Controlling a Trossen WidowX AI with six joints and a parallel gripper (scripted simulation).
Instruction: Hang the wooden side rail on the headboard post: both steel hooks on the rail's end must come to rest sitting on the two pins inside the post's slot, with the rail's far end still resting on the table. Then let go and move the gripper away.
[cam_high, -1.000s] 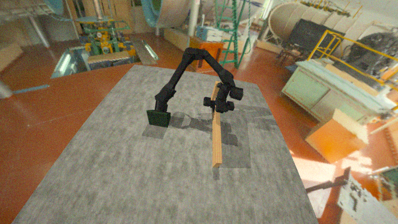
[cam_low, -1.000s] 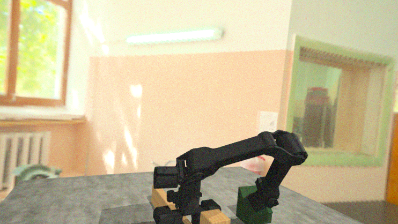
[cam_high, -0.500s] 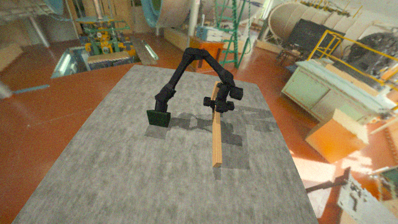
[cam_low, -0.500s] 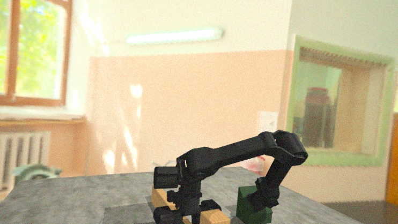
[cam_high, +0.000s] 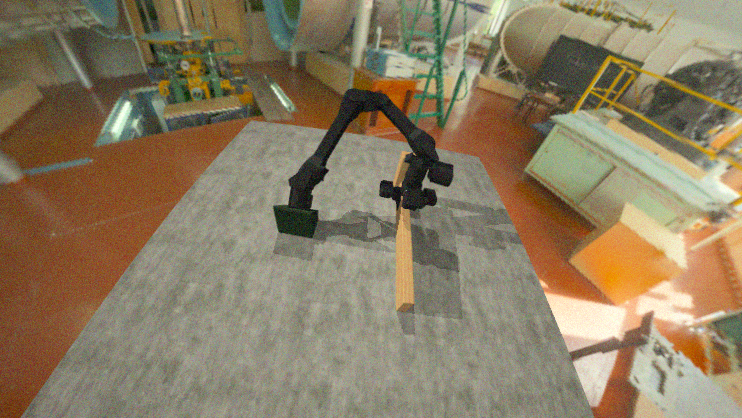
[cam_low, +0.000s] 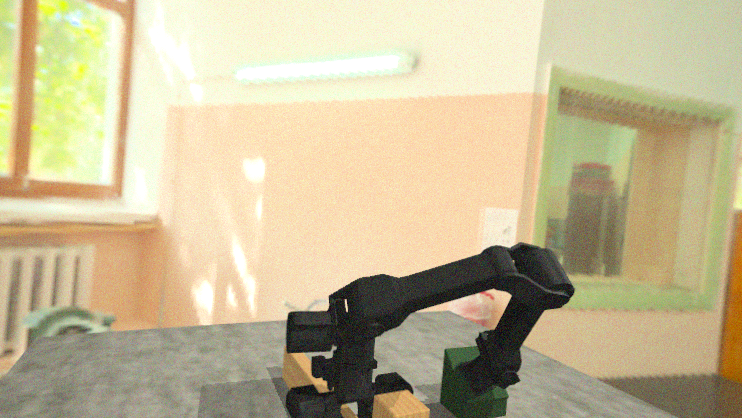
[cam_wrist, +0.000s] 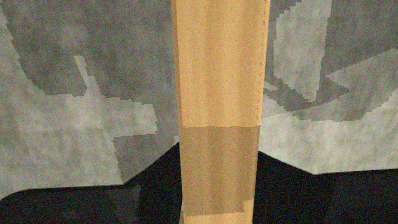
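Right now my gripper tip is 130 mm to the right of the headboard post, 40 mm below it and 20 mm short of it.
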